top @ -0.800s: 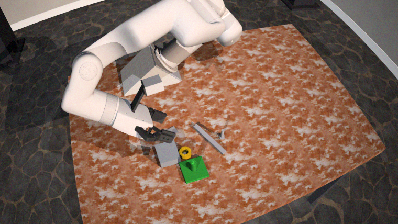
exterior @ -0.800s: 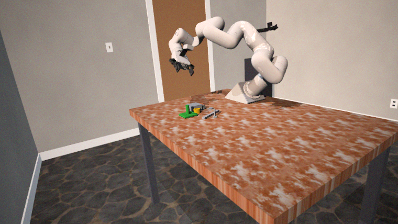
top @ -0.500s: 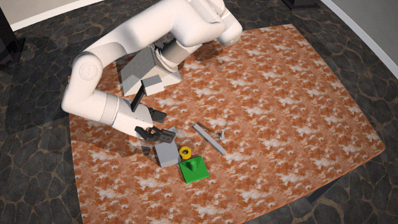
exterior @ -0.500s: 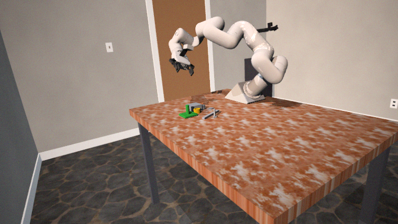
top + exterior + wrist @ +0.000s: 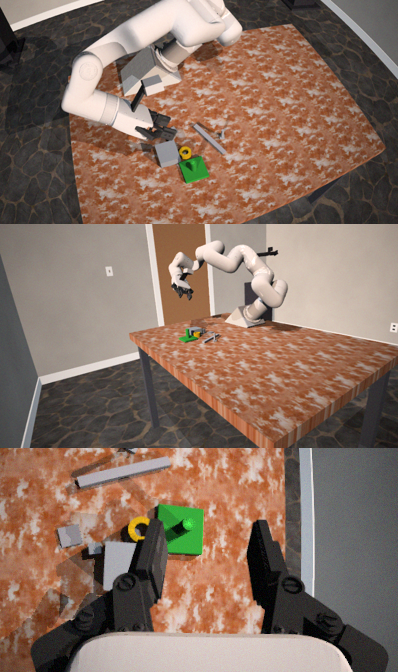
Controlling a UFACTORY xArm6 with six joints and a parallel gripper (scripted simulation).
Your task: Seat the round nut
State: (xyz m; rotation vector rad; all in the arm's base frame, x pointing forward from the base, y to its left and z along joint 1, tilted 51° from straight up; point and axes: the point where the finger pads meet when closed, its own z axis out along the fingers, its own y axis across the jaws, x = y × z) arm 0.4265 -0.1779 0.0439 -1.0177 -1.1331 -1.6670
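The grey block lies 40 mm behind my hand, 10 mm to the right of it and 220 mm below it. Also, from my hand: grey bar: 60 mm behind, 150 mm to the left, 230 mm below.
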